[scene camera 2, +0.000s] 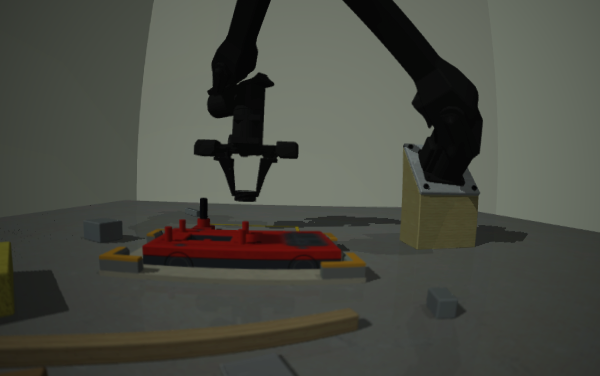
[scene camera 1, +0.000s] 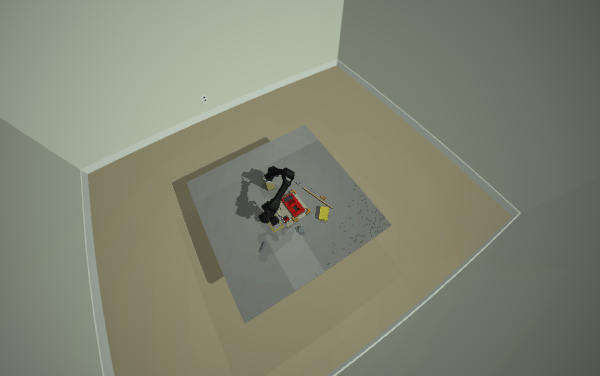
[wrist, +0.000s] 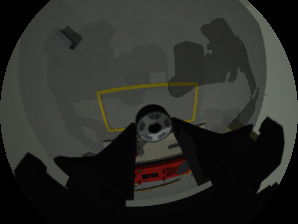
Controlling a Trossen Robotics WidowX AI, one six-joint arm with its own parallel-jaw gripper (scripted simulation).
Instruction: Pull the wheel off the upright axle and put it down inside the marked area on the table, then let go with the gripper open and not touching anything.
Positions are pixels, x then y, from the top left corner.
my gripper: holds a wheel [wrist: 152, 113]
